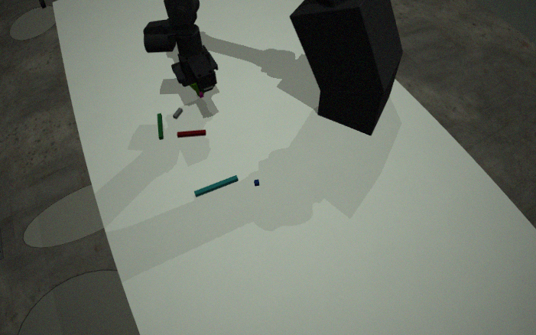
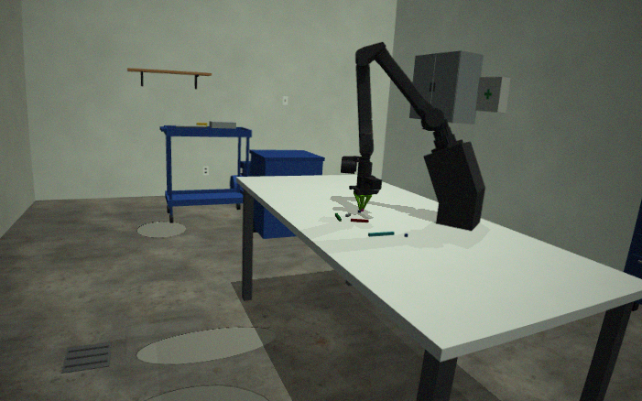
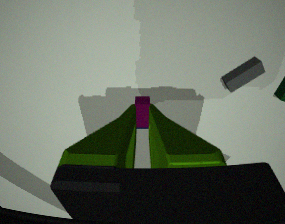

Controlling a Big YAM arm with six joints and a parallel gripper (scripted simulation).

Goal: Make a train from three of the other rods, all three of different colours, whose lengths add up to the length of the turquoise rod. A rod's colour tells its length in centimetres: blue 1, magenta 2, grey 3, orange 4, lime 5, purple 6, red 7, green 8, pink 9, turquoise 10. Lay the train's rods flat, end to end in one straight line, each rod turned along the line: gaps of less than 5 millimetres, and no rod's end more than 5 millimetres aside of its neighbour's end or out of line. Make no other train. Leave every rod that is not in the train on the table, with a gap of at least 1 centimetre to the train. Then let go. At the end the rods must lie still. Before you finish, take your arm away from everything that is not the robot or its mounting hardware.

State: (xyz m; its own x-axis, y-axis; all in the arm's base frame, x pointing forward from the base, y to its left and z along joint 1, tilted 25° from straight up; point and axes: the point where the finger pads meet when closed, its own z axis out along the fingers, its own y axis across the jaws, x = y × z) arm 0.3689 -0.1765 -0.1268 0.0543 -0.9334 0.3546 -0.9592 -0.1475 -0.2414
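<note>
My gripper is now 10 mm above the magenta rod. The rest, counted from my hand: green rod (130 mm ahead, 50 mm to the left, 20 mm below); then grey rod (70 mm ahead, 30 mm to the left, 20 mm below); then red rod (110 mm to the left, 60 mm ahead, 20 mm below).
</note>
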